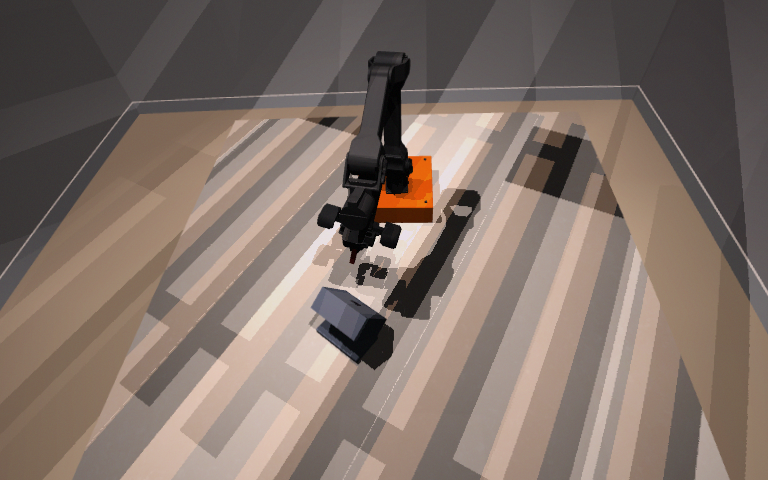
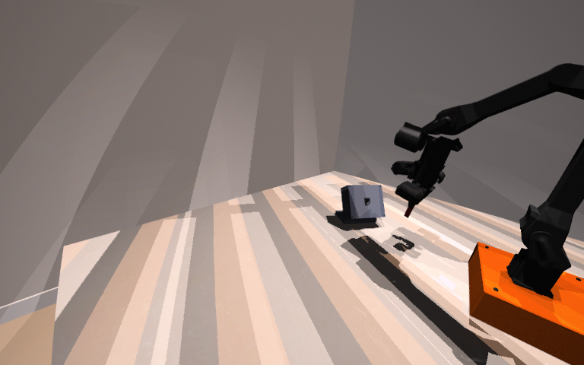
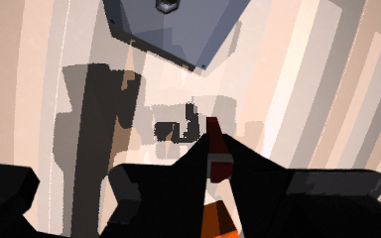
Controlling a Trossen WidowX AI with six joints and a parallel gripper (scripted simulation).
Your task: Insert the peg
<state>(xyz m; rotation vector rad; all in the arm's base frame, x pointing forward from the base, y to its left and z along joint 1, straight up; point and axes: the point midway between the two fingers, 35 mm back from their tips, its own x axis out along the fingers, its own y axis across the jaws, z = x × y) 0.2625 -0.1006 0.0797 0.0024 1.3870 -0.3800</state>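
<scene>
My gripper tip is now 150 mm short of the sloped panel, 40 mm above it and 10 mm to the left of it. Round my gripper tip: panel foot: 170 mm ahead, 110 mm below, 30 mm to the right; red peg: 20 mm above, 10 mm to the left.
</scene>
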